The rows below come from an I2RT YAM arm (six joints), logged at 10 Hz.
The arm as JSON. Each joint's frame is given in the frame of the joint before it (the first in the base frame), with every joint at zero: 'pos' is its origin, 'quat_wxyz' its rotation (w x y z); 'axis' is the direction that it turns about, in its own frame. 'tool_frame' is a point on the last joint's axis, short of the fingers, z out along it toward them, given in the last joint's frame.
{
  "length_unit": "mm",
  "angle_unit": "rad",
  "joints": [
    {
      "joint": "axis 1",
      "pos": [
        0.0,
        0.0,
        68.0
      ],
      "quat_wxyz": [
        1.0,
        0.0,
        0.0,
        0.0
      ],
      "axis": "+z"
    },
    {
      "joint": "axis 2",
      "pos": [
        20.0,
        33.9,
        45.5
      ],
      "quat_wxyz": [
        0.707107,
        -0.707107,
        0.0,
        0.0
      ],
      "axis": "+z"
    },
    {
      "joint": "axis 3",
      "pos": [
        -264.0,
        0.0,
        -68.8
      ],
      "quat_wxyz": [
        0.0,
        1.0,
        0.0,
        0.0
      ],
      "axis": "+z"
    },
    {
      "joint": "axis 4",
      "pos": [
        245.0,
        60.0,
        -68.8
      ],
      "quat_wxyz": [
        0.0,
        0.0,
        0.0,
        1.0
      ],
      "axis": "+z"
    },
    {
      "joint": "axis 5",
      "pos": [
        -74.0,
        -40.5,
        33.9
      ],
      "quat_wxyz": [
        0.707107,
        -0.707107,
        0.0,
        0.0
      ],
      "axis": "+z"
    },
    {
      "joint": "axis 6",
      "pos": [
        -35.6,
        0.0,
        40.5
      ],
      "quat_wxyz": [
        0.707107,
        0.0,
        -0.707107,
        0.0
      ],
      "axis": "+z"
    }
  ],
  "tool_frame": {
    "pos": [
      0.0,
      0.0,
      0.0
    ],
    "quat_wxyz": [
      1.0,
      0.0,
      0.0,
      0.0
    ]
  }
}
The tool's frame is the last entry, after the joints.
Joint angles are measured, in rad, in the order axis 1, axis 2, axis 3, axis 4, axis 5, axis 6. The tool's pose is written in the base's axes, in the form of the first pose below.
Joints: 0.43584, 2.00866, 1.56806, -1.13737, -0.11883, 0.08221
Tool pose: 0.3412 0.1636 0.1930 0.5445 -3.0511 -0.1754
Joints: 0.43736, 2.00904, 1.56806, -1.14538, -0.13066, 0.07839
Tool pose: 0.3400 0.1641 0.1930 0.5496 -3.0382 -0.1892
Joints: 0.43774, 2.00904, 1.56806, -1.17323, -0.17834, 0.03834
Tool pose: 0.3365 0.1645 0.1933 0.5987 -2.9880 -0.2492
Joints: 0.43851, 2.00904, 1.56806, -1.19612, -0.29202, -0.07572
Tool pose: 0.3325 0.1672 0.1944 0.7477 -2.9011 -0.4154
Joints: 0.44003, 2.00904, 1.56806, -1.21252, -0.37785, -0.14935
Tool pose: 0.3295 0.1696 0.1955 0.8366 -2.8368 -0.5418
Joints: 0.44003, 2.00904, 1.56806, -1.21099, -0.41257, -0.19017
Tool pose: 0.3292 0.1708 0.1960 0.8909 -2.8141 -0.5979
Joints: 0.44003, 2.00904, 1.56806, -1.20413, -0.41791, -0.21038
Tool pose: 0.3298 0.1712 0.1960 0.9234 -2.8117 -0.6108
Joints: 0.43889, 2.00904, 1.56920, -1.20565, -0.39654, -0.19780
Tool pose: 0.3303 0.1702 0.1960 0.9071 -2.8235 -0.5782
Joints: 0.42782, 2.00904, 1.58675, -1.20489, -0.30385, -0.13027
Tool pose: 0.3359 0.1649 0.1991 0.8163 -2.8963 -0.4430
